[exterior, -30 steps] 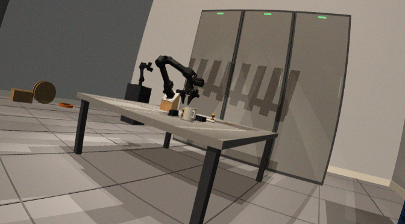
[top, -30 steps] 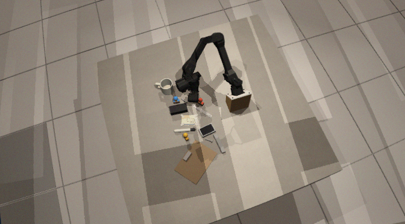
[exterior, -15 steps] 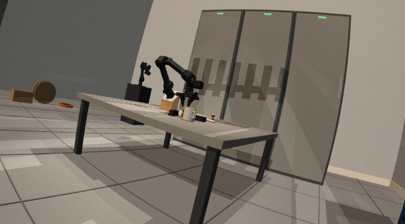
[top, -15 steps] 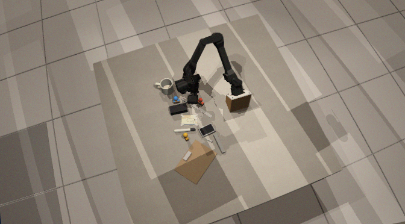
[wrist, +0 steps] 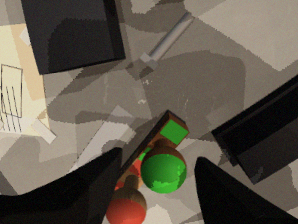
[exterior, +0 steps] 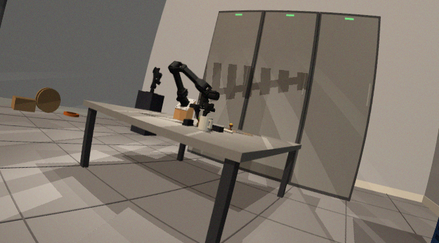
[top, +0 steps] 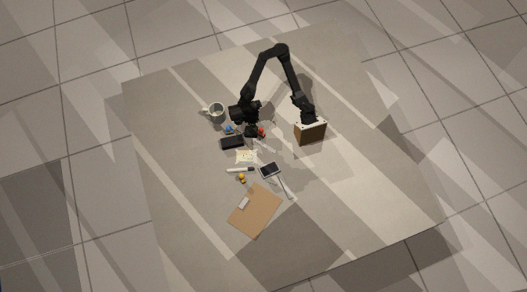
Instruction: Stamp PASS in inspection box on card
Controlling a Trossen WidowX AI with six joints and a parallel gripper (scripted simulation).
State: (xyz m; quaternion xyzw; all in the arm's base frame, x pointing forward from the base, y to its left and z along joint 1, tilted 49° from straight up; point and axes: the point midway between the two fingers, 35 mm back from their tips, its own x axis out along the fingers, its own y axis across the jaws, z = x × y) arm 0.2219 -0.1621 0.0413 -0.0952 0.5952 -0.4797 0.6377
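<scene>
My gripper tip is now 1 cm past the green-knobbed stamp and 3 cm above it. The rest, counted from my gripper tip: grey ruler 1 cm behind, 8 cm to the left, 5 cm below; blue stamp 11 cm ahead, 5 cm to the right, 3 cm below; red-knobbed stamp 3 cm behind, 3 cm to the left, 3 cm below.
</scene>
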